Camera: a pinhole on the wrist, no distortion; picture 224 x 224 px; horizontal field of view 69.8 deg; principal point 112.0 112.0 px. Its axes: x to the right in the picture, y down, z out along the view. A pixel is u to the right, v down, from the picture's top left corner.
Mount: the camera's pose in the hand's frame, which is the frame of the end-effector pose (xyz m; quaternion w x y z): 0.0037 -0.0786 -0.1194 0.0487 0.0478 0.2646 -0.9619
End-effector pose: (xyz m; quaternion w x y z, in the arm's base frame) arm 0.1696 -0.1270 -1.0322 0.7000 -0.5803 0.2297 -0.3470
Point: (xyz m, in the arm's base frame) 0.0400 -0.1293 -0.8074
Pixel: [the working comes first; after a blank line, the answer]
In the camera's frame: 0.0706 0.0988 0.1541

186 215
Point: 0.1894 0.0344 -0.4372
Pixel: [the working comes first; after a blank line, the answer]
In the camera's frame: 0.0526 0.2173 0.5686

127 173
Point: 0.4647 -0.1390 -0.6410
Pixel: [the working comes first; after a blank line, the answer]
In the camera's frame: -0.2600 0.0232 0.4592

21 120
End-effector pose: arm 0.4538 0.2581 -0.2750 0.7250 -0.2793 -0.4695 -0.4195
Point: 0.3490 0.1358 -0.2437
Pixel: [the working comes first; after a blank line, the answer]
In the camera's frame: -0.0497 0.0271 0.1039

35 154
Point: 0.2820 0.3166 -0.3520
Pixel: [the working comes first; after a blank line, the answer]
In the camera's frame: 0.1067 -0.0870 0.2110

193 46
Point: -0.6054 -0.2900 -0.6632
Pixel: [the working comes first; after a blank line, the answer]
In the camera's frame: 0.4612 0.9031 0.5936

outside the picture
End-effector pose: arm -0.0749 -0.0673 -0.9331 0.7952 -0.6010 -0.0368 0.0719
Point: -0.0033 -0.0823 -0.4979
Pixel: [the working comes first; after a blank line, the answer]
In the camera's frame: -0.0534 0.1963 0.3591

88 200
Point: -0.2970 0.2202 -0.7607
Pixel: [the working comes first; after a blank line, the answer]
In the camera's frame: 0.1245 -0.2644 0.4133

160 9
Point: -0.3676 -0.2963 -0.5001
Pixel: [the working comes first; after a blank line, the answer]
In the camera's frame: 0.3562 0.2510 0.2710

outside the picture
